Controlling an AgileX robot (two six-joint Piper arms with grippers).
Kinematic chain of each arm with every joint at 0, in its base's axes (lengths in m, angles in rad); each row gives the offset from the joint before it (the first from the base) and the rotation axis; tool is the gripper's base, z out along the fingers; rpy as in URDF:
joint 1: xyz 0 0 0.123 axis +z
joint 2: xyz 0 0 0 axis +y
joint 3: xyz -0.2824 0 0.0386 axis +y
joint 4: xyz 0.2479 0 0.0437 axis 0.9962 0 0.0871
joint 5: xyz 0 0 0 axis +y
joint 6: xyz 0.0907 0 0.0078 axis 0.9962 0 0.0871
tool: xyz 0 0 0 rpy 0 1.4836 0
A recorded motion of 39 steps. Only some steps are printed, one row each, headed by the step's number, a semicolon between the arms.
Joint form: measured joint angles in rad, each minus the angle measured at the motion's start. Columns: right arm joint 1, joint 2, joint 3, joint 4, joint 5, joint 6; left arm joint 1, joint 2, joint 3, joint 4, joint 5, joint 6.
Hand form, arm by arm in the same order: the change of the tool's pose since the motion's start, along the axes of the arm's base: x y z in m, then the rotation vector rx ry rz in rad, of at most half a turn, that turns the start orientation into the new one. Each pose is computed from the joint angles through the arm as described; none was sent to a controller.
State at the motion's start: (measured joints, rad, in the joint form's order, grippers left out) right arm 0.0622 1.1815 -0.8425 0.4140 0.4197 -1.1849; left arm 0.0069 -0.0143 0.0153 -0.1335 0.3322 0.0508
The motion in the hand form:
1: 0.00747 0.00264 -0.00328 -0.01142 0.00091 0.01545; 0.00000 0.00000 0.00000 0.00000 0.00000 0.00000
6: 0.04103 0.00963 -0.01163 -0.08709 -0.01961 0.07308; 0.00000 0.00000 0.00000 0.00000 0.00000 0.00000
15: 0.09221 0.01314 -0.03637 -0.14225 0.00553 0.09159; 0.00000 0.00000 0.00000 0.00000 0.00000 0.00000
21: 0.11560 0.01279 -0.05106 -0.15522 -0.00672 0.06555; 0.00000 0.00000 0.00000 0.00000 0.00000 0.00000
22: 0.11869 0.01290 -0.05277 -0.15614 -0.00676 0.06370; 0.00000 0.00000 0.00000 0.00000 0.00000 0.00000
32: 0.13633 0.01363 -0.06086 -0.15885 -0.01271 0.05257; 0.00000 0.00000 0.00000 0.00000 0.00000 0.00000
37: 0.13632 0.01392 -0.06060 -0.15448 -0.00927 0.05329; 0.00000 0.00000 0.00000 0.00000 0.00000 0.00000
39: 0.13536 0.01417 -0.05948 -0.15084 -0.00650 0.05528; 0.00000 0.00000 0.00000 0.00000 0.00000 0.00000
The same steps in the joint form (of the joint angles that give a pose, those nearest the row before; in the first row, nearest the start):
1: 0.0090 0.0320 -0.0113 0.0120 -0.0161 -0.0269; 0.0000 0.0000 0.0000 0.0000 0.0000 0.0000
6: 0.0299 0.1639 -0.0857 0.0341 -0.0761 -0.1412; 0.0000 0.0000 0.0000 0.0000 0.0000 0.0000
15: 0.0319 0.3724 -0.2066 0.0409 -0.1314 -0.2068; 0.0000 0.0000 0.0000 0.0000 0.0000 0.0000
21: 0.0319 0.4662 -0.2534 0.0430 -0.1981 -0.2108; 0.0000 0.0000 0.0000 0.0000 0.0000 0.0000
22: 0.0319 0.4785 -0.2617 0.0430 -0.2028 -0.2107; 0.0000 0.0000 0.0000 0.0000 0.0000 0.0000
32: 0.0319 0.5462 -0.3140 0.0451 -0.2274 -0.2108; 0.0000 0.0000 0.0000 0.0000 0.0000 0.0000
37: 0.0319 0.5463 -0.3160 0.0490 -0.2216 -0.2107; 0.0000 0.0000 0.0000 0.0000 0.0000 0.0000
39: 0.0319 0.5420 -0.3157 0.0515 -0.2142 -0.2108; 0.0000 0.0000 0.0000 0.0000 0.0000 0.0000

